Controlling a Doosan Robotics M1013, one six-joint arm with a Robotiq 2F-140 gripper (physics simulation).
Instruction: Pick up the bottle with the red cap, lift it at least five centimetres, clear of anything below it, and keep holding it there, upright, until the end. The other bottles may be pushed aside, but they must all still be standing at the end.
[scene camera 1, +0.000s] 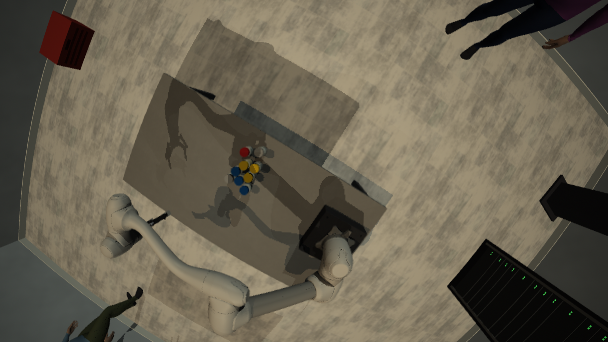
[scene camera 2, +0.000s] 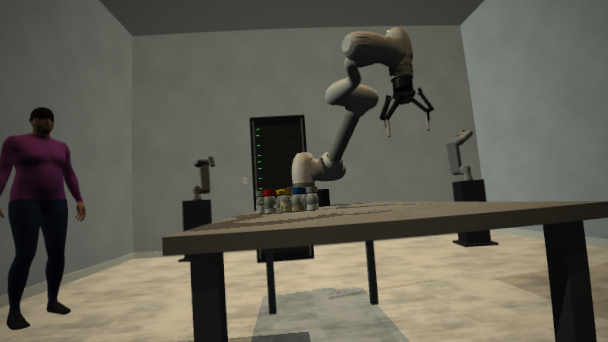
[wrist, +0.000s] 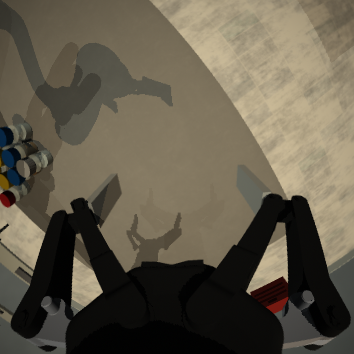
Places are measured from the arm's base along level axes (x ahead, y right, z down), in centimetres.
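Where they show: gripper, fingertip midpoint: (scene camera 2: 408, 133) (wrist: 176, 179); arm's base, origin of the base link: (scene camera 1: 334, 243).
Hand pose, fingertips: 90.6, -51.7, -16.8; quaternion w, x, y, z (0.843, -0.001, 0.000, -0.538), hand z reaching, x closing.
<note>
Each offset is from my fingertips to the top centre of the thing, as dx, dy, dz. Level surfaces: height alone.
The bottle with the red cap @(-14.6, +58.9, +17.1) (scene camera 1: 244, 151) (scene camera 2: 269, 201) (wrist: 7, 199) stands upright on the table @(dz +27.6) (scene camera 1: 150, 150) (scene camera 2: 400, 220) (wrist: 165, 135), at one end of a tight cluster. A grey-capped bottle @(-21.2, +64.3, +17.1) (scene camera 1: 260, 151) stands beside it, and a yellow-capped bottle @(-19.0, +52.5, +17.1) (scene camera 1: 243, 165) is close on another side. My gripper (scene camera 1: 160, 218) (scene camera 2: 408, 132) (wrist: 176, 179) is wide open and empty. It hangs high above table level, fingers pointing down, well away from the bottles. In the wrist view the cluster is at the left edge, partly cut off.
Several other bottles, with blue (scene camera 1: 244, 190) (scene camera 2: 298, 191) (wrist: 11, 157), yellow @(-24.9, +55.4, +17.1) (scene camera 1: 255, 169) and grey or white caps @(-17.0, +40.2, +17.1) (wrist: 23, 168), stand packed together. The arm's black base (scene camera 1: 310, 235) is at one end of the table. A red cabinet (scene camera 1: 60, 40) (wrist: 272, 295) stands on the floor beyond the other end.
</note>
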